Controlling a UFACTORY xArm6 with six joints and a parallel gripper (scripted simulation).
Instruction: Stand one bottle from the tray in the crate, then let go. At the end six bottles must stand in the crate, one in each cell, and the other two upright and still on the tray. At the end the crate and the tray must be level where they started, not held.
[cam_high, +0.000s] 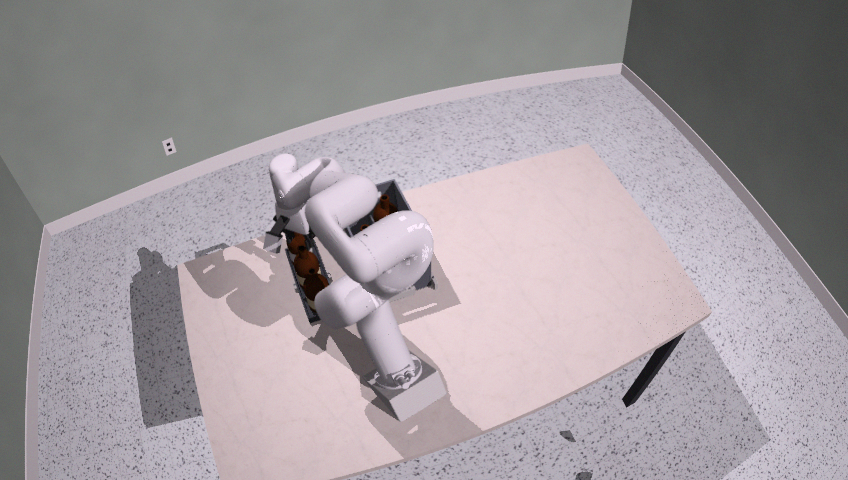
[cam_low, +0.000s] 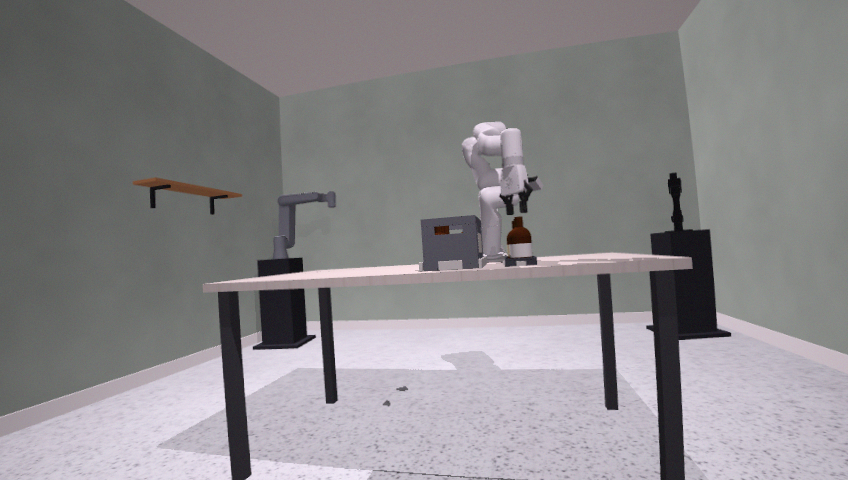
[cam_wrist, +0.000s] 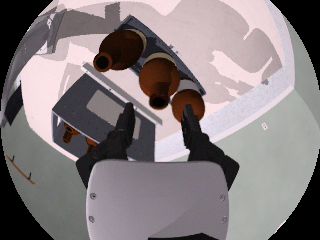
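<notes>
Right now the tray is 18 cm below my hand. Also, from my hand: grey crate: 3 cm behind, 23 cm to the right, 11 cm below.
</notes>
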